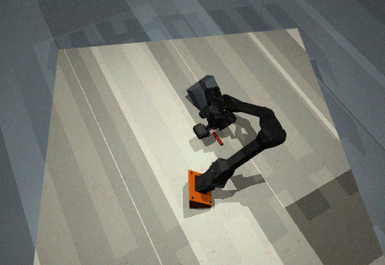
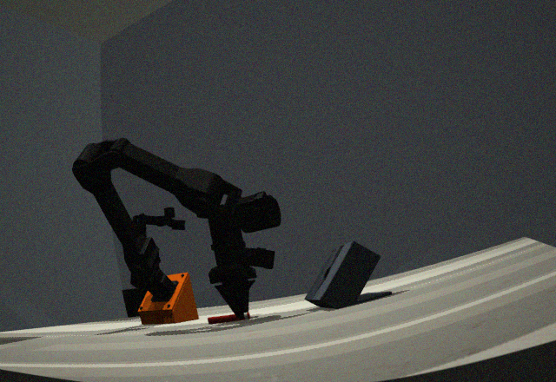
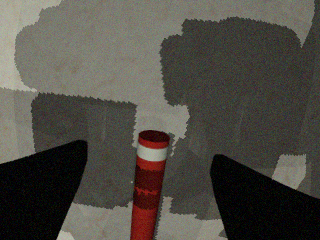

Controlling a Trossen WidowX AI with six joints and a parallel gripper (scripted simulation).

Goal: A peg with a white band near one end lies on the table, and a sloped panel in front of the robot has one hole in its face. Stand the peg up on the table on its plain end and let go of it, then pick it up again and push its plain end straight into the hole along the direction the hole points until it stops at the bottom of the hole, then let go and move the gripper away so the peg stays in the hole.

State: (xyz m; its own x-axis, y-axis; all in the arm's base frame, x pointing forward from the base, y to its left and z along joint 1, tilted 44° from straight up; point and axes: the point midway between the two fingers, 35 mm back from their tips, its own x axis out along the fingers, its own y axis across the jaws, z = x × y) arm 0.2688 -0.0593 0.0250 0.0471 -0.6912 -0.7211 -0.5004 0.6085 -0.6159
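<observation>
Now: the peg 10 mm to the right of my gripper tip and 10 mm behind it. Also, from my gripper tip: grey sloped panel 190 mm ahead, 40 mm to the left, 40 mm above; thin foot plate 210 mm ahead, 60 mm to the left.
</observation>
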